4 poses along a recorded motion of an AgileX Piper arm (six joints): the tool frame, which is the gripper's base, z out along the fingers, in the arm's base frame.
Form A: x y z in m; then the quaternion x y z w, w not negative.
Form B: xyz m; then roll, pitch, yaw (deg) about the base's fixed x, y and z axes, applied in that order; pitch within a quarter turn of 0, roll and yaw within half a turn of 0. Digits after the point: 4 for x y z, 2 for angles.
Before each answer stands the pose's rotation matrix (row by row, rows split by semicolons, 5 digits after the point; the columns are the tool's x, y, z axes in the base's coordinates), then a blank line. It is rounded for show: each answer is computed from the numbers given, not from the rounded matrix.
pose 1, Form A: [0.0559 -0.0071 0.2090 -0.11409 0.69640 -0.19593 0.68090]
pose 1, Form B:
-0.04672 0.10791 0.99306; -0.42572 0.89719 -0.11752; -0.90365 -0.42826 0.00402

[0.0559 -0.0071 0.2090 -89.46 64.64 -96.26]
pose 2, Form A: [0.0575 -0.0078 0.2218 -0.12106 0.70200 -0.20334 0.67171]
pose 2, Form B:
-0.06830 0.10320 0.99231; -0.44314 0.88799 -0.12285; -0.89385 -0.44812 -0.01492

[0.0575 -0.0078 0.2218 -91.91 63.36 -98.76]
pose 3, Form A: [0.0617 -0.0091 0.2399 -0.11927 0.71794 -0.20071 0.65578]
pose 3, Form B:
-0.11145 0.09199 0.98950; -0.43450 0.89098 -0.13177; -0.89375 -0.44463 -0.05933

[0.0617 -0.0091 0.2399 -97.60 63.35 -104.39]
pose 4, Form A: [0.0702 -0.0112 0.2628 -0.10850 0.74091 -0.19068 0.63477]
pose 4, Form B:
-0.17060 0.08130 0.98198; -0.40285 0.90374 -0.14481; -0.89923 -0.42029 -0.12143

[0.0702 -0.0112 0.2628 -106.11 64.06 -112.95]
